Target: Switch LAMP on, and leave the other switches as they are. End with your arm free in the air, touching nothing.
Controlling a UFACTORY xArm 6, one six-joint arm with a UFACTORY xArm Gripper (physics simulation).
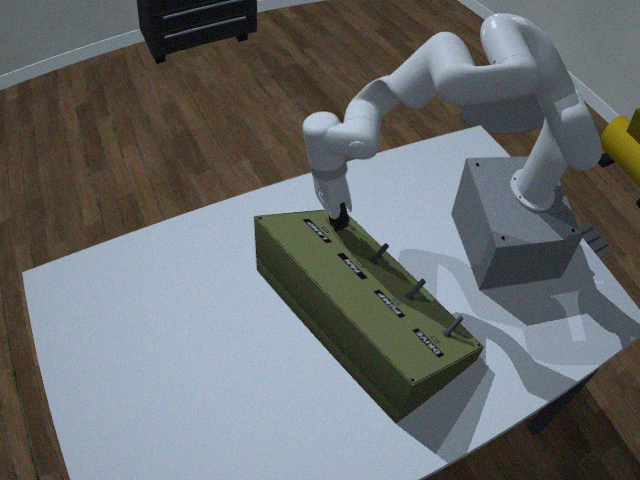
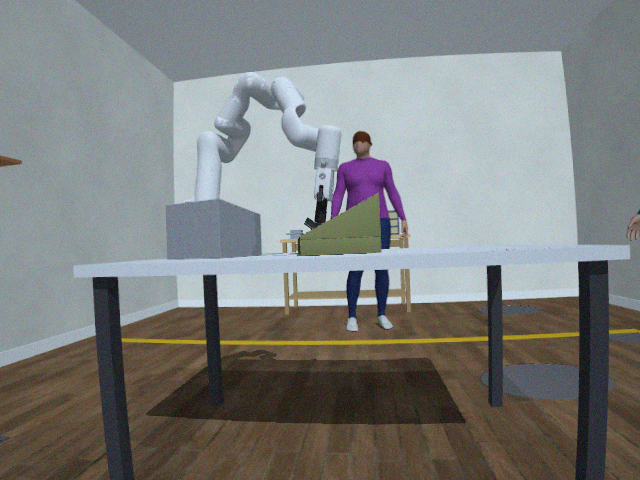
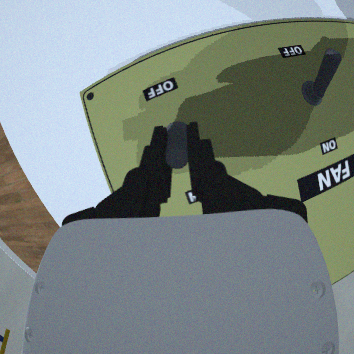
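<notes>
A green sloped switch box stands on the white table. My gripper is shut on the dark LAMP lever, one finger on each side of it. The lever shows between the OFF label and the mostly covered ON label; its exact tilt is hard to tell. The LAMP name plate is beside the fingers. The FAN lever, PUMP lever and DRIVE lever lean away from their name plates, towards the OFF side.
The grey base block carries the arm and stands on the white table, on the levers' side of the box. A person in purple stands beyond the table. A dark drawer cabinet stands on the floor.
</notes>
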